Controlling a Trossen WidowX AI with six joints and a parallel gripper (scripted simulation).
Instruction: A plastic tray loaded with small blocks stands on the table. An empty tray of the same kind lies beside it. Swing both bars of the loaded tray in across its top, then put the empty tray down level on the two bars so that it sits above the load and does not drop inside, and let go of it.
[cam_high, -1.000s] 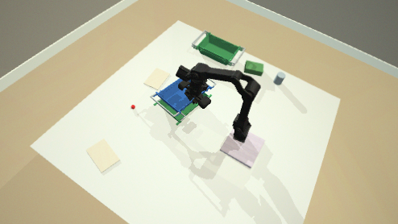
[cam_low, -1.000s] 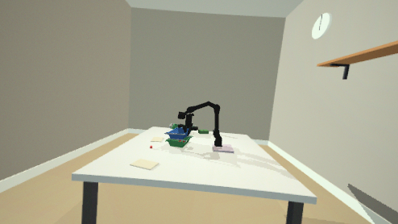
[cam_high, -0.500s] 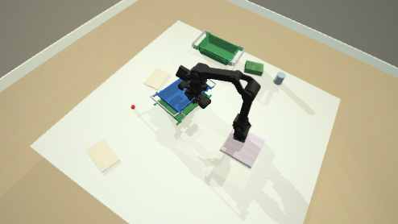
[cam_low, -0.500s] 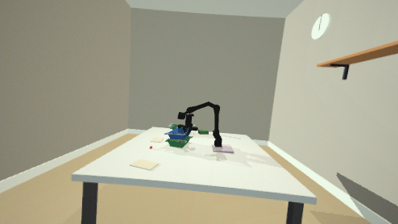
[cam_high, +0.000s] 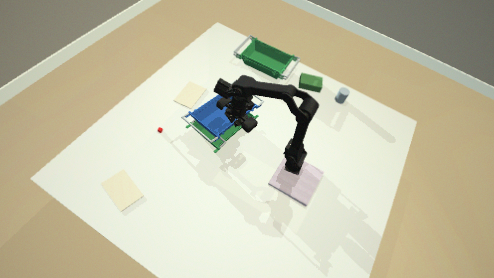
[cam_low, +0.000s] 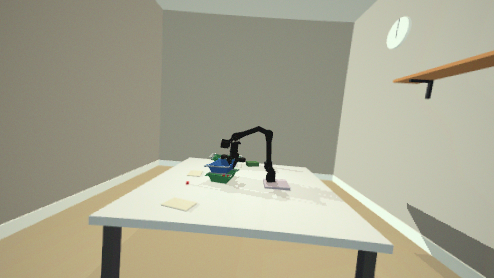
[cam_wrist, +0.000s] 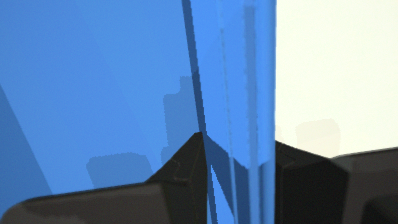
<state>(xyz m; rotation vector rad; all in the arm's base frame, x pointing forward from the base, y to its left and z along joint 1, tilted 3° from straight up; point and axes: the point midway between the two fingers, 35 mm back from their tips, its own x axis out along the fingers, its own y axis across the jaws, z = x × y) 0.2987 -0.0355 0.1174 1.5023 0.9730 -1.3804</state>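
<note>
Now: gripper tip 6 cm short of the blue tray, 3 cm below it and 2 cm to the left of it. From my gripper tip the other things lie so: green block 50 cm to the right, 23 cm behind, 6 cm below; grey cylinder 48 cm to the right, 41 cm behind, 5 cm below.
</note>
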